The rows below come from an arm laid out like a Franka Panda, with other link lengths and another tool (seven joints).
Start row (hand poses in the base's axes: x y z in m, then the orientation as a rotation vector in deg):
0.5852, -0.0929, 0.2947, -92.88, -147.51, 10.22
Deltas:
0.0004, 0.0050, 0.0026, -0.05, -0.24, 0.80
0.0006, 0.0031, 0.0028, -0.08, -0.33, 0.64
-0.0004, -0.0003, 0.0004, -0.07, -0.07, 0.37
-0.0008, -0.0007, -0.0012, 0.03, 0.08, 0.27
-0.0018, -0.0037, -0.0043, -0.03, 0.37, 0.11
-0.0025, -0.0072, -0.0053, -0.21, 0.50, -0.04
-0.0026, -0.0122, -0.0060, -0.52, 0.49, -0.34
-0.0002, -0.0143, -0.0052, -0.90, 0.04, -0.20
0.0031, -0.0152, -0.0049, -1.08, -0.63, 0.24
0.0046, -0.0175, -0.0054, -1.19, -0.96, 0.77
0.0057, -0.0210, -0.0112, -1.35, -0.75, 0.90
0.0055, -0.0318, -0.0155, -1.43, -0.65, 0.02
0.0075, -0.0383, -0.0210, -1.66, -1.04, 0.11
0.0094, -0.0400, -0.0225, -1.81, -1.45, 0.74
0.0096, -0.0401, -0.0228, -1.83, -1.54, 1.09
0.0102, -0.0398, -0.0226, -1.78, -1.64, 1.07
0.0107, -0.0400, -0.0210, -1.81, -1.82, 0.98
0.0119, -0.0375, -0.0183, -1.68, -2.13, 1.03
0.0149, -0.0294, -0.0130, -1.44, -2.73, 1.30
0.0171, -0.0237, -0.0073, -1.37, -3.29, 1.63
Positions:
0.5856, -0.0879, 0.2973, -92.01, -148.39, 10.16
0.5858, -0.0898, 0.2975, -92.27, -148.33, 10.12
0.5848, -0.0932, 0.2951, -92.47, -147.90, 10.29
0.5844, -0.0936, 0.2935, -92.49, -147.67, 10.26
0.5834, -0.0966, 0.2904, -92.56, -147.34, 10.55
0.5827, -0.1001, 0.2894, -92.75, -147.18, 10.87
0.5826, -0.1051, 0.2887, -93.23, -147.03, 11.25
0.5850, -0.1072, 0.2895, -93.41, -147.60, 11.42
0.5883, -0.1081, 0.2898, -93.26, -148.53, 11.18
0.5898, -0.1104, 0.2893, -92.79, -149.26, 11.12
0.5909, -0.1139, 0.2835, -92.57, -149.27, 11.50
0.5907, -0.1247, 0.2792, -93.66, -148.47, 11.62
0.5927, -0.1312, 0.2737, -93.82, -148.91, 11.63
0.5946, -0.1329, 0.2722, -93.28, -149.80, 11.56
0.5948, -0.1330, 0.2719, -92.88, -150.17, 11.55
0.5954, -0.1327, 0.2721, -92.94, -150.22, 11.40
0.5959, -0.1329, 0.2737, -93.16, -150.28, 11.30
0.5971, -0.1304, 0.2764, -93.20, -150.51, 10.89
0.6001, -0.1223, 0.2817, -93.08, -151.11, 10.12
0.6023, -0.1166, 0.2874, -92.91, -151.78, 9.61

